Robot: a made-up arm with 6 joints.
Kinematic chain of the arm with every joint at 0, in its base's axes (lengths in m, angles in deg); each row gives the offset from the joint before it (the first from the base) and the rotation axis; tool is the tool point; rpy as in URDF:
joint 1: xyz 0 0 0.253 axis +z
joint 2: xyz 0 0 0 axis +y
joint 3: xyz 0.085 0 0.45 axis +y
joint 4: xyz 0.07 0 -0.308 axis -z
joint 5: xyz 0 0 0 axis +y
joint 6: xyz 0.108 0 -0.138 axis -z
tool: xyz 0 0 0 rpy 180 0 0
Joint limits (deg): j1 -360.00..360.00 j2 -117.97..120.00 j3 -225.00..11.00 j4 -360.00..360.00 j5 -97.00..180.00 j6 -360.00..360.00
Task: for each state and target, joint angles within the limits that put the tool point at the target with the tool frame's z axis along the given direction. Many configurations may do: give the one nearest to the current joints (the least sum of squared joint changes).
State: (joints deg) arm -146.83 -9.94 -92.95 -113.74 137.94 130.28
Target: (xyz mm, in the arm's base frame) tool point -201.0 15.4 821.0 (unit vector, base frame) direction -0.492 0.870 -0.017
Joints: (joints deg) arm -127.91 -38.75 -64.71 -94.52 112.19 130.28
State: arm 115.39 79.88 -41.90 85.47 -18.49 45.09
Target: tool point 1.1 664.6 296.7 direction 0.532 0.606 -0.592
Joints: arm 104.92 44.68 -85.99 94.59 -42.22 45.09
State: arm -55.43 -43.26 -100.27 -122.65 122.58 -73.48
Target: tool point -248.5 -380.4 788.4 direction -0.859 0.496 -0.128
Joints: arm -101.98 -2.88 -91.77 -83.79 108.43 -73.48
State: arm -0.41 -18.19 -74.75 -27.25 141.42 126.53
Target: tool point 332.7 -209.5 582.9 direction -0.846 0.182 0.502
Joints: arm -16.35 17.32 -75.53 -66.22 176.02 126.53
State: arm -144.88 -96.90 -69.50 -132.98 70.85 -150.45
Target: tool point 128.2 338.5 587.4 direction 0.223 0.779 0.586
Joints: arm -112.89 -116.28 -27.24 -174.40 90.40 -150.45
